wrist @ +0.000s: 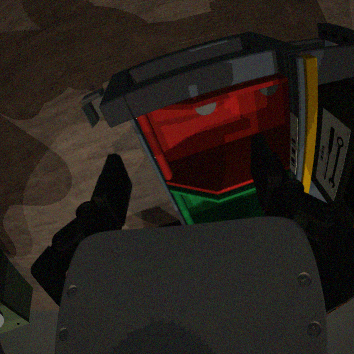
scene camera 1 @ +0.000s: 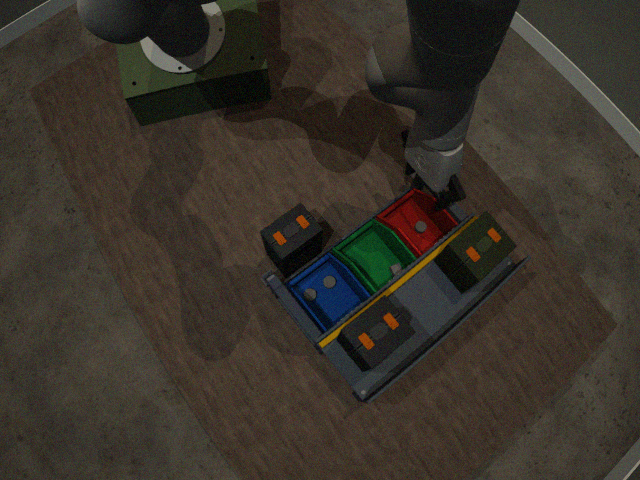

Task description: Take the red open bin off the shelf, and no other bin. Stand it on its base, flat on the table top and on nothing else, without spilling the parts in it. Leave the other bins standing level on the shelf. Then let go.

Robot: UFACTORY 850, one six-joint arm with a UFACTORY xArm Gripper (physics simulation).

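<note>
The red open bin [scene camera 1: 405, 217] [wrist: 200, 135] stands in the end place of the upper row on the grey shelf [scene camera 1: 294, 311] [wrist: 175, 87]. Two round grey parts show in it in the wrist view. The green bin [scene camera 1: 364, 253] [wrist: 225, 207] stands beside it, and the blue bin [scene camera 1: 338, 304] stands past the green one. My gripper [scene camera 1: 429, 193] [wrist: 186, 160] is open and empty at the red bin's end of the shelf. In the wrist view one finger appears outside the bin's front side, over the table; the other overlaps the bin's interior near the yellow strip. Their height above the bin is unclear.
A yellow strip [scene camera 1: 413, 273] [wrist: 311, 115] runs behind the bins. Beyond it, a dark case [scene camera 1: 379, 338] and an olive case [scene camera 1: 478, 266] [wrist: 335, 150] stand on the shelf. Another dark case [scene camera 1: 292, 232] stands on the wooden table [scene camera 1: 248, 180] close by the blue bin.
</note>
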